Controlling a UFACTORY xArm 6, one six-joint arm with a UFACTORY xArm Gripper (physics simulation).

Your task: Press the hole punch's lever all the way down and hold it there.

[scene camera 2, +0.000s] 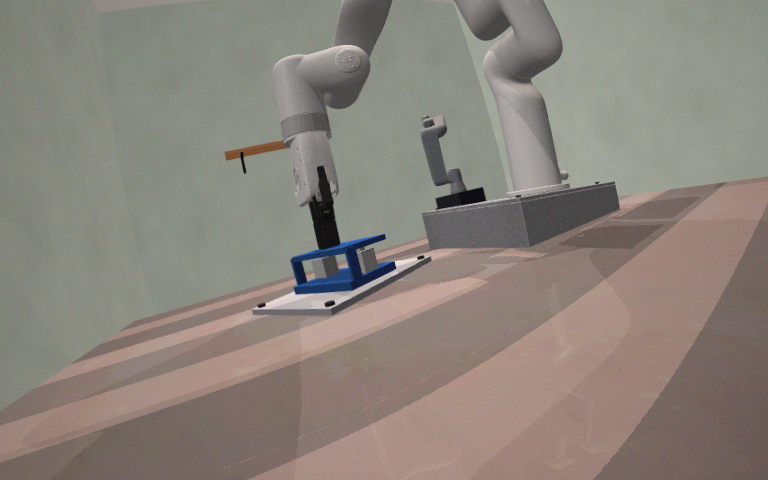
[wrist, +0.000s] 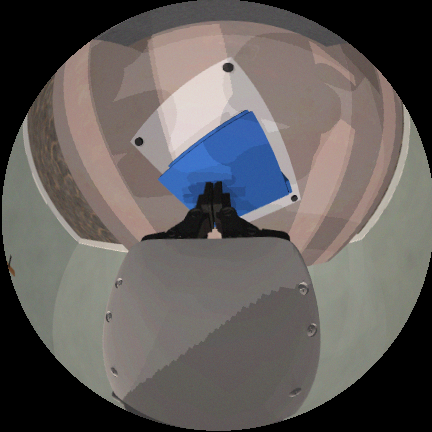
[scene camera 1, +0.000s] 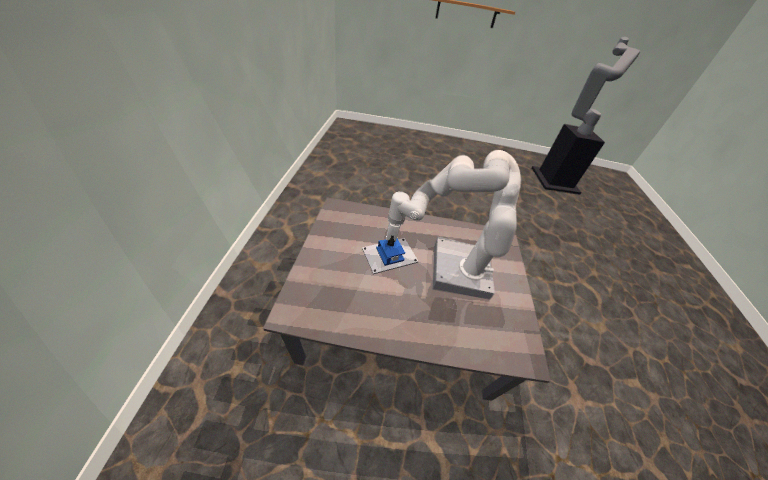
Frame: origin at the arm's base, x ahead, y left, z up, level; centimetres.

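Seen in the pictures: gripper, fingertip midpoint: (scene camera 2: pixel 329 247) (wrist: pixel 214 193) (scene camera 1: pixel 390 244); arm's base, origin of the base link: (scene camera 2: pixel 538 193) (scene camera 1: pixel 471 269).
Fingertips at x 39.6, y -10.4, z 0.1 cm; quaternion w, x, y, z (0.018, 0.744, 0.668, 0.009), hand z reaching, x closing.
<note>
Offsets run from my fingertips to a thing's top centre. Level surfaces: height alone.
The hole punch's blue lever @(dz +0.0, dx -0.9, dy +1.3 cm) (scene camera 1: pixel 396 249) (scene camera 2: pixel 368 241) (wrist: pixel 245 155) is a flat plate on top of the punch, over a blue base (scene camera 2: pixel 370 277) with grey blocks between them. In scene camera 2 it slopes, and a gap shows between lever and base. The punch is on a white plate @(dz -5.2, dx -0.5, dy +1.5 cm) (scene camera 1: pixel 370 262) (scene camera 2: pixel 294 309) (wrist: pixel 200 105) with black screws at its corners. My gripper (scene camera 1: pixel 390 244) (scene camera 2: pixel 329 247) (wrist: pixel 214 193) is shut and empty, pointing down. Its fingertips meet the lever's top face, towards one edge. The underside of the fingertips is hidden in the wrist view.
The white plate lies on the striped table @(dz -6.4 cm) (scene camera 1: pixel 339 305) (scene camera 2: pixel 396 367). My arm's grey base block (scene camera 1: pixel 453 285) (scene camera 2: pixel 475 226) stands to the right of the punch. A second grey arm (scene camera 1: pixel 589 93) (scene camera 2: pixel 433 152) on a black pedestal (scene camera 1: pixel 569 155) stands beyond the table.
</note>
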